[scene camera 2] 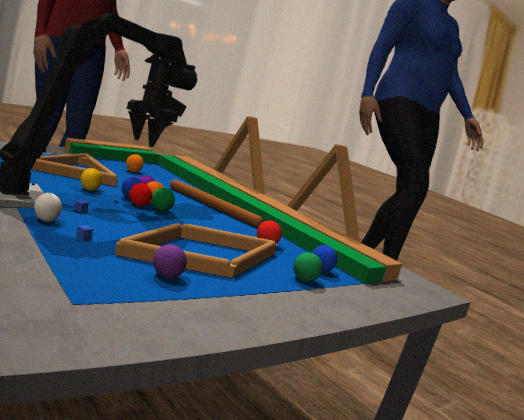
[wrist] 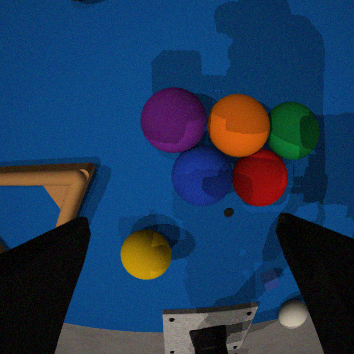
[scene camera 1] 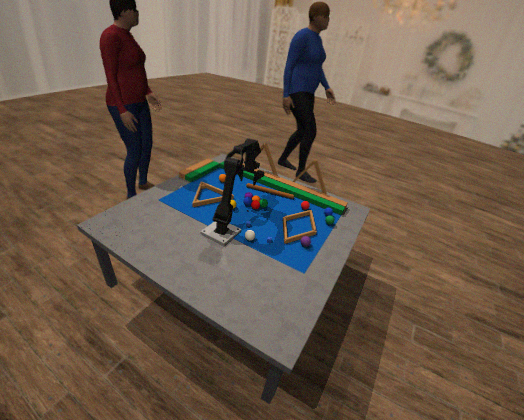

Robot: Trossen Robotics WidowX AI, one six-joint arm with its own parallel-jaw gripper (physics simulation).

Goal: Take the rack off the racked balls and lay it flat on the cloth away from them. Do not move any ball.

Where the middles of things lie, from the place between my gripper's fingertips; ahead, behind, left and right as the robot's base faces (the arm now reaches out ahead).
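My hand: 11 cm above yellow ball [wrist: 145, 254], 11 cm past it, 5 cm to the right of it. Counted from my hand: rack [scene camera 2: 55, 164], 12 cm below, 24 cm to the left, 9 cm behind; blue ball [wrist: 202, 175], 11 cm below, 2 cm to the right, 2 cm behind; cue stick [scene camera 2: 248, 217], 13 cm below, 20 cm ahead, 10 cm to the right. Blue ball nearest to my hand of the things named here, going by their middles.
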